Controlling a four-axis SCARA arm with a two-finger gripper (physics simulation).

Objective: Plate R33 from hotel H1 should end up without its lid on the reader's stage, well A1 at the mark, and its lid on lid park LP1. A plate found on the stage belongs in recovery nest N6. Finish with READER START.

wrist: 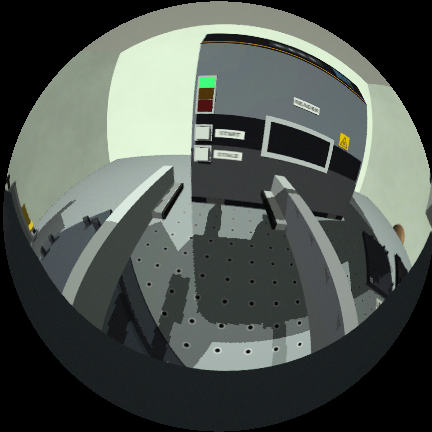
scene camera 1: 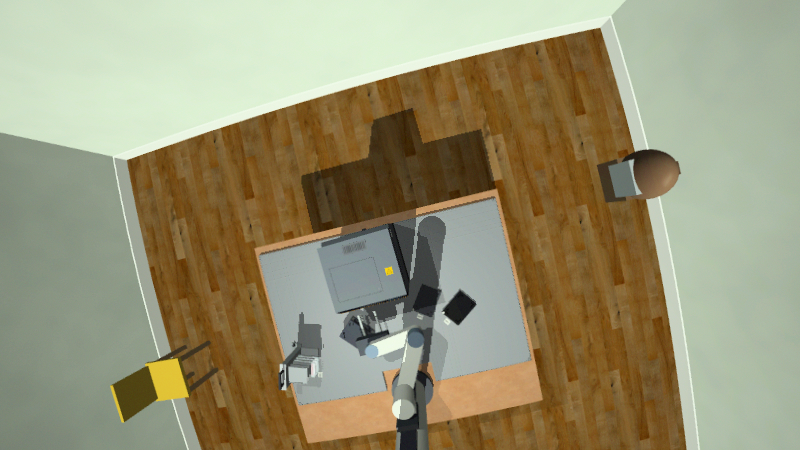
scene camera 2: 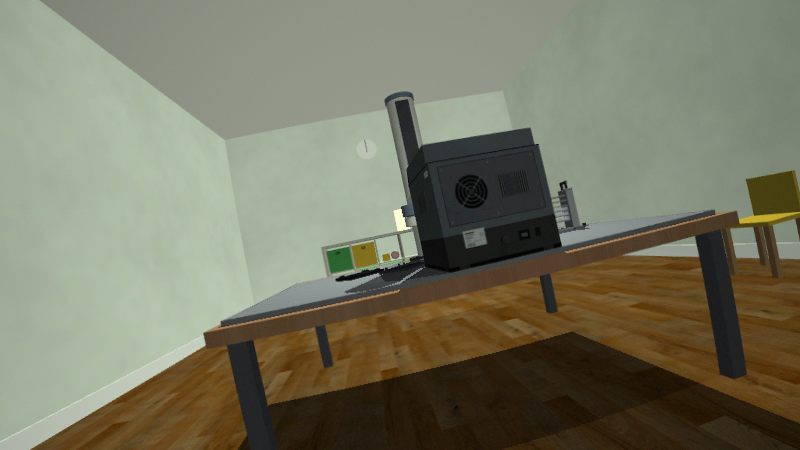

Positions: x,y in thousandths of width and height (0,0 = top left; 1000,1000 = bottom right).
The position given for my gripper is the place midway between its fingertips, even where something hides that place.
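Observation:
Nothing is carried by my gripper (wrist: 515,413), and there is a stage door (wrist: 661,325) here as well.

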